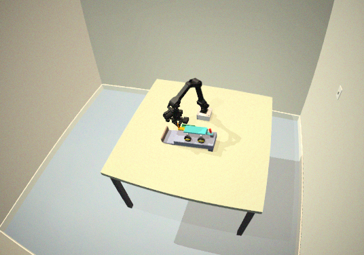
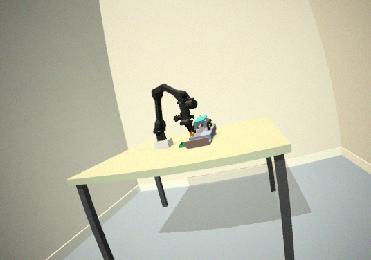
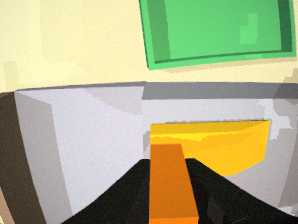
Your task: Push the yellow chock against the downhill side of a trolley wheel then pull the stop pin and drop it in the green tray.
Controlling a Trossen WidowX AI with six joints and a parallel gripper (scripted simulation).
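Right now the red-headed stop pin is 280 mm to the left of my gripper tip and 40 mm above it. Also, from my gripper tip: yellow chock 20 mm to the left, 10 mm below; brown end wall 100 mm to the right, 70 mm ahead, 60 mm below; green tray 100 mm below, 80 mm behind, 50 mm to the left.
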